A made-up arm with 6 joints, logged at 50 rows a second.
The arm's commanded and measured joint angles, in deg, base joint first. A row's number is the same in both.
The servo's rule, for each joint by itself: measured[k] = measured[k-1] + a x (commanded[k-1-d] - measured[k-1]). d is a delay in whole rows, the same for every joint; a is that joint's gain. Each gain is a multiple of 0.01, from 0.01 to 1. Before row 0 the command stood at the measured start. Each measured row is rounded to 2 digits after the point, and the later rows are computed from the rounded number. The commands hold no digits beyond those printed.
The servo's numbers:
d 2
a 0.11 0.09 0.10 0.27 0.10 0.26
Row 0, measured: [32.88 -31.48 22.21 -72.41 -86.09 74.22]
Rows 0 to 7, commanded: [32.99 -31.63 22.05 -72.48 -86.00 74.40]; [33.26 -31.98 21.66 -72.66 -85.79 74.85]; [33.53 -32.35 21.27 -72.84 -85.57 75.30]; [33.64 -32.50 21.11 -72.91 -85.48 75.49]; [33.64 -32.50 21.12 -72.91 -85.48 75.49]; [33.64 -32.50 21.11 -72.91 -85.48 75.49]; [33.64 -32.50 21.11 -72.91 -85.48 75.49]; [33.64 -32.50 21.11 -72.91 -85.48 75.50]
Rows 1 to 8, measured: [32.88 -31.48 22.21 -72.41 -86.09 74.22]; [32.88 -31.48 22.21 -72.41 -86.09 74.22]; [32.89 -31.49 22.19 -72.43 -86.08 74.27]; [32.93 -31.53 22.14 -72.49 -86.05 74.42]; [33.00 -31.60 22.05 -72.58 -86.00 74.65]; [33.07 -31.68 21.96 -72.67 -85.95 74.87]; [33.13 -31.75 21.88 -72.73 -85.90 75.03]; [33.19 -31.82 21.80 -72.78 -85.86 75.15]
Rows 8 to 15, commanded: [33.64 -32.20 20.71 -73.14 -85.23 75.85]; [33.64 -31.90 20.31 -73.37 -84.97 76.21]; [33.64 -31.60 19.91 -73.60 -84.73 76.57]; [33.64 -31.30 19.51 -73.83 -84.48 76.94]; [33.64 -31.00 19.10 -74.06 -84.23 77.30]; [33.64 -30.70 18.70 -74.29 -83.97 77.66]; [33.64 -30.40 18.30 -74.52 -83.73 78.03]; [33.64 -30.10 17.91 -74.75 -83.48 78.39]
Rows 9 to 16, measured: [33.24 -31.88 21.73 -72.82 -85.82 75.24]; [33.28 -31.94 21.67 -72.84 -85.79 75.31]; [33.32 -31.96 21.57 -72.92 -85.73 75.45]; [33.36 -31.95 21.44 -73.04 -85.65 75.65]; [33.39 -31.92 21.29 -73.19 -85.56 75.89]; [33.42 -31.86 21.11 -73.36 -85.45 76.16]; [33.44 -31.78 20.91 -73.55 -85.33 76.46]; [33.46 -31.68 20.69 -73.75 -85.19 76.77]
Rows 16 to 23, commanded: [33.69 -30.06 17.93 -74.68 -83.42 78.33]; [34.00 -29.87 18.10 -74.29 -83.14 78.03]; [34.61 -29.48 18.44 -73.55 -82.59 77.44]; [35.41 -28.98 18.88 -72.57 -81.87 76.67]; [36.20 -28.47 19.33 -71.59 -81.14 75.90]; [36.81 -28.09 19.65 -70.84 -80.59 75.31]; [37.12 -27.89 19.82 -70.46 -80.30 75.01]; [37.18 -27.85 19.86 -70.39 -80.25 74.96]
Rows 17 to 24, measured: [33.48 -31.56 20.45 -73.96 -85.04 77.10]; [33.50 -31.43 20.20 -74.17 -84.88 77.44]; [33.52 -31.31 19.97 -74.31 -84.73 77.67]; [33.57 -31.18 19.78 -74.30 -84.57 77.76]; [33.68 -31.03 19.65 -74.10 -84.37 77.68]; [33.87 -30.85 19.57 -73.69 -84.12 77.42]; [34.13 -30.64 19.55 -73.12 -83.82 77.02]; [34.42 -30.41 19.56 -72.50 -83.50 76.58]
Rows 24 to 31, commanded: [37.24 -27.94 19.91 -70.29 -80.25 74.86]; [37.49 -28.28 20.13 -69.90 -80.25 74.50]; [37.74 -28.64 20.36 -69.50 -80.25 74.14]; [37.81 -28.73 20.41 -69.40 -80.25 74.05]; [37.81 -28.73 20.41 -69.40 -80.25 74.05]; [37.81 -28.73 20.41 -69.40 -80.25 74.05]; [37.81 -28.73 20.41 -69.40 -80.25 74.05]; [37.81 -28.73 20.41 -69.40 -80.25 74.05]
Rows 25 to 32, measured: [34.72 -30.18 19.59 -71.95 -83.18 76.17]; [34.99 -29.97 19.62 -71.53 -82.89 75.86]; [35.24 -29.79 19.65 -71.20 -82.63 75.60]; [35.49 -29.65 19.70 -70.85 -82.39 75.31]; [35.74 -29.56 19.77 -70.49 -82.18 75.01]; [35.97 -29.49 19.83 -70.20 -81.99 74.76]; [36.17 -29.42 19.89 -69.98 -81.82 74.58]; [36.35 -29.36 19.94 -69.82 -81.66 74.44]
